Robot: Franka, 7 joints.
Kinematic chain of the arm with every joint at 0, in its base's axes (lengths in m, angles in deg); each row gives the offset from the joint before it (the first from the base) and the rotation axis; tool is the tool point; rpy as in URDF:
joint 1: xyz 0 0 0.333 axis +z
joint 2: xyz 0 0 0 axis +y
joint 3: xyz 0 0 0.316 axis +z
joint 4: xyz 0.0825 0 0 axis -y
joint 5: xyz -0.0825 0 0.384 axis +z
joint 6: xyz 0 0 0 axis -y
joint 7: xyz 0.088 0 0 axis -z
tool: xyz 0 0 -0.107 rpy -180 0 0
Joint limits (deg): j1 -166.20..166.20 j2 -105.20..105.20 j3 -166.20..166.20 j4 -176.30..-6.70 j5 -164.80..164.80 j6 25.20..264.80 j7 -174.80..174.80
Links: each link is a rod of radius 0.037 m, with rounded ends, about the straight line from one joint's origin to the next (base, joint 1, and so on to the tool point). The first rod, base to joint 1, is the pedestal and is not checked.
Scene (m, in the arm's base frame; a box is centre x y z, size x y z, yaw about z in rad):
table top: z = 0
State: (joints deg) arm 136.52 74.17 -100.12 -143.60 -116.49 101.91 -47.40
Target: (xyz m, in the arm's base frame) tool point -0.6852 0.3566 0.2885
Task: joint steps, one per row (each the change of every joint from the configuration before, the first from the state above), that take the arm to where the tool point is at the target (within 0.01 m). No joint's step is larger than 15 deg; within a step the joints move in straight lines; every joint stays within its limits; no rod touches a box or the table.
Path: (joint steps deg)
1: 4.95 -4.17 14.36 10.80 -2.46 1.59 0.00
2: 4.94 -4.18 14.35 10.79 -2.45 1.59 0.00
3: 4.95 -4.17 14.36 10.80 -2.46 1.60 0.00
4: 4.95 -4.17 14.36 10.79 -2.46 1.59 0.00
5: 4.94 -4.18 14.35 10.80 -2.45 1.59 0.00
6: 4.95 -4.17 14.36 10.79 -2.46 1.59 0.00

